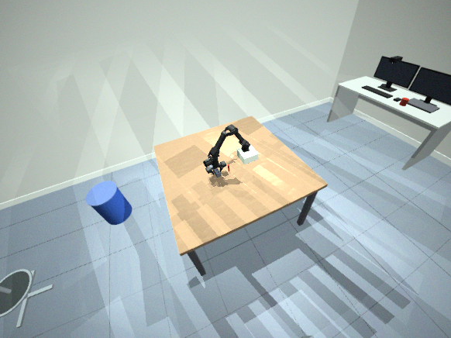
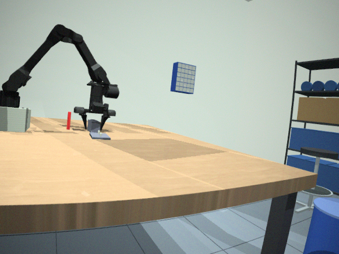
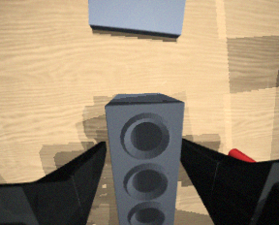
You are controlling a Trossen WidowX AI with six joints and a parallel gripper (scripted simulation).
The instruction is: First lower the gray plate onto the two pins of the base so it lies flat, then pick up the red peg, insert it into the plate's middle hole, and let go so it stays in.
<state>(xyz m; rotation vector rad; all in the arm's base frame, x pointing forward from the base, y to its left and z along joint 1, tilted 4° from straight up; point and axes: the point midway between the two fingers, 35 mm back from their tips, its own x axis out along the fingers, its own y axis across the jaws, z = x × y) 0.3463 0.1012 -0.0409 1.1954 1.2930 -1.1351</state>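
Right now the gray plate is 3 cm above my gripper tip. The rest, counted from my gripper tip: base 1 cm ahead, 16 cm to the right; red peg 11 cm behind, 2 cm to the left, 3 cm above.
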